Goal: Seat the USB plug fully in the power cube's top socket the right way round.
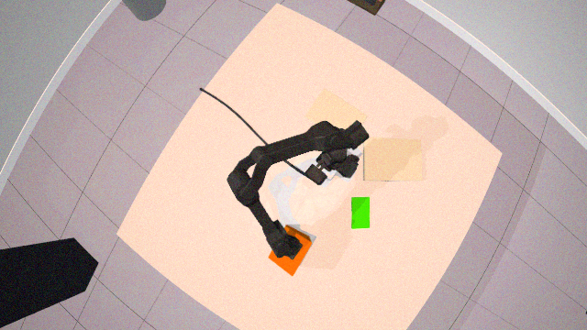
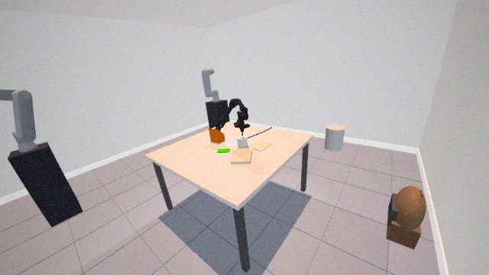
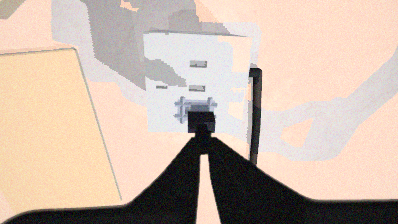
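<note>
Right now my gripper tip is 2 cm above the black USB plug. The rest, counted from my gripper tip: tan flat pad (19 cm ahead, 6 cm to the left, 13 cm below); then thick tan block (17 cm ahead, 23 cm to the right, 12 cm below); then green block (8 cm behind, 22 cm to the right, 13 cm below).
</note>
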